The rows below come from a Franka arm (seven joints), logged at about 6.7 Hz.
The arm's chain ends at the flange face. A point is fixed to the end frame.
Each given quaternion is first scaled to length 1.
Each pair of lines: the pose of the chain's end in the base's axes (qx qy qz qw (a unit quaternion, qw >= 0); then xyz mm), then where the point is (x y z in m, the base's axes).
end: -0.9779, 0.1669, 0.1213, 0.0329, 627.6, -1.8, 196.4
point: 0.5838 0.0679 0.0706
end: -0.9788, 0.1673, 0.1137, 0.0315, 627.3, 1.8, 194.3
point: 0.5854 0.0708 0.0675
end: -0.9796, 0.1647, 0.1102, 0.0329, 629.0, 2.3, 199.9
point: 0.5878 0.0714 0.0730
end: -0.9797, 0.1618, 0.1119, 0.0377, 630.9, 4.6, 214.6
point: 0.5891 0.0748 0.0885
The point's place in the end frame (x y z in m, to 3 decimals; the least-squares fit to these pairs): -0.031 -0.048 0.139
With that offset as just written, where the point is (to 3 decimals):
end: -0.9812, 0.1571, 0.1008, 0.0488, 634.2, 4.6, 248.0
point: 0.595 0.077 0.122
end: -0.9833, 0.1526, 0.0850, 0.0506, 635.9, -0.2, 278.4
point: 0.601 0.072 0.151
